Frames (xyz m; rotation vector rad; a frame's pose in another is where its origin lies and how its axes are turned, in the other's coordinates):
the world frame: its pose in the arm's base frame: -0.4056 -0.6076 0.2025 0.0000 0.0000 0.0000
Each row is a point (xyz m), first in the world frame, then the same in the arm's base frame.
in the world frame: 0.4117 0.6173 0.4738
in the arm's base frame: 0.0061 0.0097 0.6763
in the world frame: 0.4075 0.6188 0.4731
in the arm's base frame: 0.0019 0.0112 0.6756
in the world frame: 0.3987 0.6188 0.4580
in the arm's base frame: -0.0069 0.0112 0.6605
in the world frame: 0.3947 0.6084 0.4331
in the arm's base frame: -0.0109 0.0008 0.6356
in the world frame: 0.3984 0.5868 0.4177
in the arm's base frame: -0.0072 -0.0208 0.6202
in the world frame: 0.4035 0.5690 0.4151
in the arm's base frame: -0.0021 -0.0386 0.6176
